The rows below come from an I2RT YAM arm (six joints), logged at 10 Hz.
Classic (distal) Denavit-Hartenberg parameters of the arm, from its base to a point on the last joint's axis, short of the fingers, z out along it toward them. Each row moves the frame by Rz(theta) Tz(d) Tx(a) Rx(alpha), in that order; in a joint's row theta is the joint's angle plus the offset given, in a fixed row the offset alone. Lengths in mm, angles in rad.
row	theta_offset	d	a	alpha
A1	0	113.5	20	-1.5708
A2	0	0	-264	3.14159
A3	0.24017	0	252.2	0
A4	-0.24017	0	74	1.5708
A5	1.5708	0	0	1.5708
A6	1.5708	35.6	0	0
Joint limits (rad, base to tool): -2.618..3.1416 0..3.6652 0..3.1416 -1.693..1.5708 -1.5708..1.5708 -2.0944..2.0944
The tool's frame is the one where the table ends.
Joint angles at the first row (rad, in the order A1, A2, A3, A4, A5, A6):
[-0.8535, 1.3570, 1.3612, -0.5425, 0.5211, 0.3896]
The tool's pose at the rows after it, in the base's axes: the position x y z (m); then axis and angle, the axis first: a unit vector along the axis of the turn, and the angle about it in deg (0 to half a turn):
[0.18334, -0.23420, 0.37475, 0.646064, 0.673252, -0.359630, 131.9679]
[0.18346, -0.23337, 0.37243, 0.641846, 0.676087, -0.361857, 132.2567]
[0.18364, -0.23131, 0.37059, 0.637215, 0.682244, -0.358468, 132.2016]
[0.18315, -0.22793, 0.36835, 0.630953, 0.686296, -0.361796, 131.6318]
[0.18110, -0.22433, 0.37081, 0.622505, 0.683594, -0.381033, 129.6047]
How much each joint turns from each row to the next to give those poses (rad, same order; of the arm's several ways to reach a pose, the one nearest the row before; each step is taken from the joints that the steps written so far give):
[0.0069, -0.0066, -0.0169, -0.0023, 0.0041, -0.0051]
[0.0025, -0.0036, -0.0117, 0.0063, 0.0028, -0.0092]
[0.0041, -0.0071, -0.0119, 0.0034, -0.0090, -0.0064]
[0.0066, -0.0165, -0.0265, 0.0239, 0.0005, -0.0143]
[0.0049, -0.0274, -0.0315, 0.0607, 0.0164, -0.0347]

